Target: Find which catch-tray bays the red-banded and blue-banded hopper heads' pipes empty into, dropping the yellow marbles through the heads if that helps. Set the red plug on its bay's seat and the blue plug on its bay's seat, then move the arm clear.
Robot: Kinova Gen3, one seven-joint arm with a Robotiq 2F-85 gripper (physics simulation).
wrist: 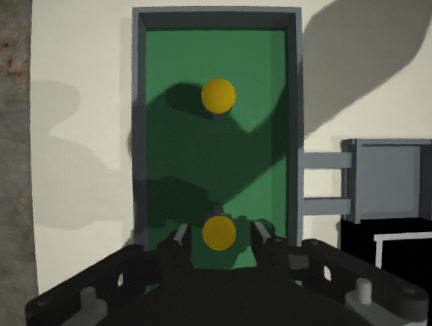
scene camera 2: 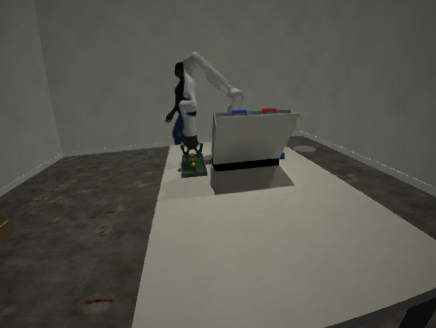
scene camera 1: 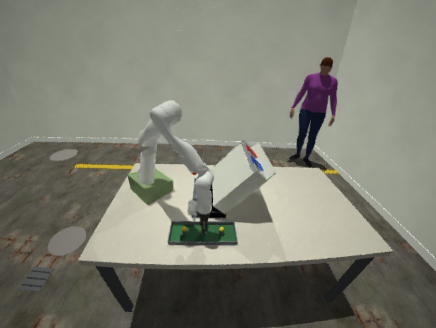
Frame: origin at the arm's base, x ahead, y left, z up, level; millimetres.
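Seen in the pictures: gripper, fingertip midpoint: [wrist: 221, 235] [scene camera 2: 193, 160] [scene camera 1: 203, 229]; arm's base, origin of the base link: [scene camera 1: 146, 181].
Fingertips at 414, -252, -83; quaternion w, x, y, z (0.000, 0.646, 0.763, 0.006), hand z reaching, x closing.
Offsets run from my fingertips to a thing's top centre, as dx, dy, dz. "spot": to the spot under its first point.
My gripper [scene camera 1: 204, 230] [scene camera 2: 192, 151] [wrist: 221, 235] points down over the green tray @(-7, +24, -7) [scene camera 1: 202, 243] [scene camera 2: 194, 175] [wrist: 217, 10], its fingers partly open. In the wrist view a yellow marble @(-4, -2, +18) [wrist: 219, 233] shows between the fingertips, with gaps on both sides. Another yellow marble @(-103, -16, +18) [wrist: 218, 95] sits farther along. In scene camera 1, yellow marbles @(spot: -99, -25, +12) [scene camera 1: 184, 229] @(+95, +12, +18) [scene camera 1: 221, 229] show either side of the gripper. The red-banded head @(spot: +243, +457, +266) [scene camera 1: 251, 151] [scene camera 2: 269, 111] and blue-banded head @(spot: +269, +307, +264) [scene camera 1: 257, 163] [scene camera 2: 240, 113] top the pale housing. A catch-tray bay @(spot: -72, +152, -31) [wrist: 390, 167] shows partly. A red bit @(spot: -161, +558, -25) [scene camera 1: 194, 173] and blue bit @(spot: -53, +566, -19) [scene camera 2: 282, 156], possibly the plugs, are mostly hidden.
The slanted pale housing [scene camera 1: 237, 177] [scene camera 2: 252, 137] stands close beside the arm, above a black base @(spot: +87, +310, -12) [scene camera 2: 245, 164]. Two grey strips [wrist: 327, 160] [wrist: 327, 206] join the green tray to the catch tray. The arm stands on a green block [scene camera 1: 150, 186]. A person [scene camera 1: 319, 95] stands behind the table.
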